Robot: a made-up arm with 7 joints.
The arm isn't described. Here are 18 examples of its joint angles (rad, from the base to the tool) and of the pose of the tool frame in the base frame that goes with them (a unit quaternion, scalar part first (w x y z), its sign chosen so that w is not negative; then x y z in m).
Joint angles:
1: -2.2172 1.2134 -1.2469 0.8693 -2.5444 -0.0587 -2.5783
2: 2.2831 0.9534 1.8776 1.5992 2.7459 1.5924 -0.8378
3: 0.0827 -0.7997 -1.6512 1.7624 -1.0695 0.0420 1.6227
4: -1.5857 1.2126 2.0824 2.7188 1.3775 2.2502 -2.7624
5: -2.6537 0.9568 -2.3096 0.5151 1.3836 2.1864 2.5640
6: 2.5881 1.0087 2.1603 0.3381 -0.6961 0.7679 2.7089
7: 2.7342 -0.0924 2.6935 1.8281 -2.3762 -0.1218 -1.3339
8: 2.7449 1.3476 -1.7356 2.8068 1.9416 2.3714 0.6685
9: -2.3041 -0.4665 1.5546 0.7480 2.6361 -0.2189 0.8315
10: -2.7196 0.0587 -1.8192 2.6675 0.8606 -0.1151 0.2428
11: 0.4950 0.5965 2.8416 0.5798 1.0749 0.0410 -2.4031
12: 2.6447 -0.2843 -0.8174 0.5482 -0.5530 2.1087 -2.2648
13: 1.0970 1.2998 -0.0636 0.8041 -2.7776 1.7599 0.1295
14: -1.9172 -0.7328 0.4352 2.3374 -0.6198 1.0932 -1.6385
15: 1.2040 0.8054 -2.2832 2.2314 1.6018 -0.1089 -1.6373
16: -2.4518 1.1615 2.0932 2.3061 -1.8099 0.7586 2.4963
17: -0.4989 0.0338 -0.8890 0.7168 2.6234 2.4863 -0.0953
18: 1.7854 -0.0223 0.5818 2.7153 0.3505 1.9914 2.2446
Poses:
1: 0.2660 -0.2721 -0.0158 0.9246 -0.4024 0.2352 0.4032
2: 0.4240 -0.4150 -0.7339 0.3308 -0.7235 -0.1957 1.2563
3: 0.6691 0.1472 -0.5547 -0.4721 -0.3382 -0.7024 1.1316
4: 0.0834 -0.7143 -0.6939 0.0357 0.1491 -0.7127 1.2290
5: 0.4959 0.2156 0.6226 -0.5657 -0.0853 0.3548 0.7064
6: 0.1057 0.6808 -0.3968 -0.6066 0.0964 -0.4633 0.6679
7: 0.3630 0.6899 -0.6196 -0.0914 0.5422 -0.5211 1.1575
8: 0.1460 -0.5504 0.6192 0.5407 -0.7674 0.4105 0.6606
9: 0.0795 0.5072 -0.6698 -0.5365 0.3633 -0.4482 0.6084
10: 0.0879 0.6553 -0.2628 0.7027 -0.0272 0.1662 1.6751
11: 0.5264 0.1484 0.5533 -0.6282 -0.5114 -0.0140 0.8517
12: 0.8778 0.3251 -0.2812 -0.2116 -0.0543 0.2724 0.5931
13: 0.2353 0.9645 0.0565 -0.1059 0.1872 0.2683 0.0313
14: 0.2413 -0.3839 0.7939 -0.4051 0.3009 0.0463 1.6713
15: 0.6916 -0.6827 -0.1903 -0.1392 0.4159 0.1828 1.5218
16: 0.3310 0.3548 -0.7999 -0.3532 -0.2304 -0.8742 1.2145
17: 0.3274 0.5505 -0.5204 0.5647 0.3009 -0.5281 0.8337
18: 0.3830 0.2365 0.7691 0.4537 -0.3616 0.1922 1.4993
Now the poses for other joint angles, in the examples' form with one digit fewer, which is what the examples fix.
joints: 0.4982 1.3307 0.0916 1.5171 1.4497 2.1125 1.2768
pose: 0.218 -0.438 -0.787 0.375 0.326 0.504 0.181
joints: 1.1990 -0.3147 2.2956 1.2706 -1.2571 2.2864 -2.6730
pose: 0.444 0.696 0.016 0.564 -0.624 -0.068 0.834
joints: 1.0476 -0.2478 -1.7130 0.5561 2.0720 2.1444 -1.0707
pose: 0.364 0.612 -0.386 0.587 0.515 -0.128 0.720
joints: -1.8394 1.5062 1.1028 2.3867 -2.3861 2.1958 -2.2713
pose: 0.042 0.355 0.710 0.607 -0.006 -0.955 0.480
